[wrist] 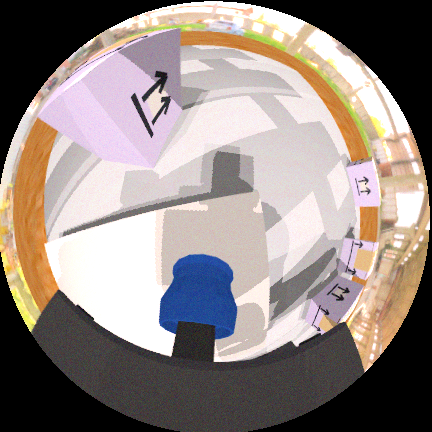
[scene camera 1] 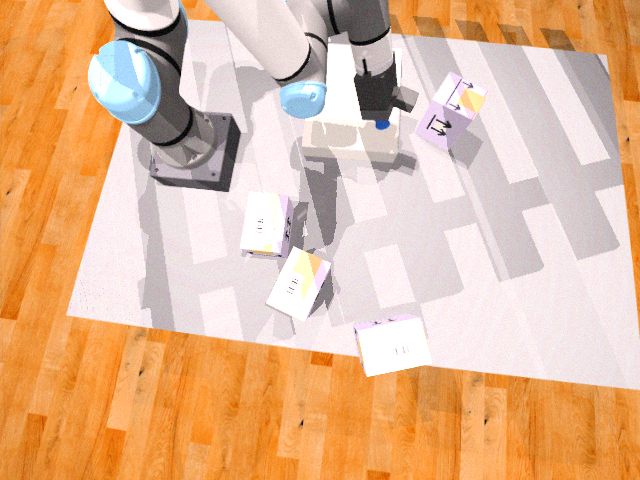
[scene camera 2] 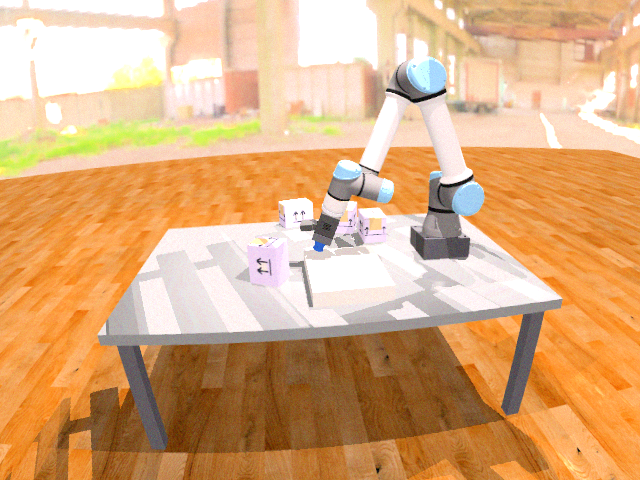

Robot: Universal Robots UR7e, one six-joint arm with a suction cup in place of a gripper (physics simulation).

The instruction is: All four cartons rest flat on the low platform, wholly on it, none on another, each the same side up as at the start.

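Where they show: hand at its tool point: point(wrist: 202, 277) point(scene camera 1: 382, 124) point(scene camera 2: 318, 248); arm's base at its link origin: point(scene camera 1: 188, 141) point(scene camera 2: 441, 231).
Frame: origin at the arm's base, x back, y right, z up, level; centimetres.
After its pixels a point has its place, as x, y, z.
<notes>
My gripper, a blue suction cup point(scene camera 1: 382, 124) point(scene camera 2: 318, 246) point(wrist: 202, 295), is empty, low over one corner of the pale low platform point(scene camera 1: 336, 135) {-35.1, -11.0, -2.4} point(scene camera 2: 348, 273) {-36.1, -29.0, -2.4} point(wrist: 110, 260) {-45.7, -23.1, -2.4}. One lilac and white carton point(scene camera 1: 450, 111) {-59.8, -18.1, 5.0} point(scene camera 2: 267, 262) {-61.0, -27.0, 0.8} point(wrist: 135, 95) {-57.5, -18.8, 1.8} is on its side on the table beside the platform, apart from the cup, its printed arrows pointing sideways. Three cartons stand on the table with arrows up: one point(scene camera 1: 266, 224) {-25.7, 16.7, 2.9} point(scene camera 2: 372, 227) {-25.5, 9.5, -1.0} point(wrist: 339, 295) {-29.3, 14.5, -1.7} nearest the arm's base, one point(scene camera 1: 298, 284) {-35.7, 27.5, 2.9} point(scene camera 2: 351, 218) {-33.1, 20.0, -0.6} point(wrist: 362, 257) {-37.5, 20.8, 0.1} close by it, and one point(scene camera 1: 395, 346) {-57.4, 34.7, 2.9} point(scene camera 2: 297, 212) {-56.0, 30.5, -0.7} point(wrist: 364, 185) {-55.3, 30.8, -2.0} near the table edge.
The arm's dark base block point(scene camera 1: 196, 173) {-4.6, 7.7, -0.4} point(scene camera 2: 440, 245) {-2.5, -8.6, -2.0} stands on the grey table point(scene camera 1: 568, 320) {-99.2, 20.6, -7.2} point(scene camera 2: 206, 320) {-76.1, -48.8, -7.2}. The arm's links hang over the platform in the first scene view and hide part of it. The sideways carton stands close to the platform's long side.
</notes>
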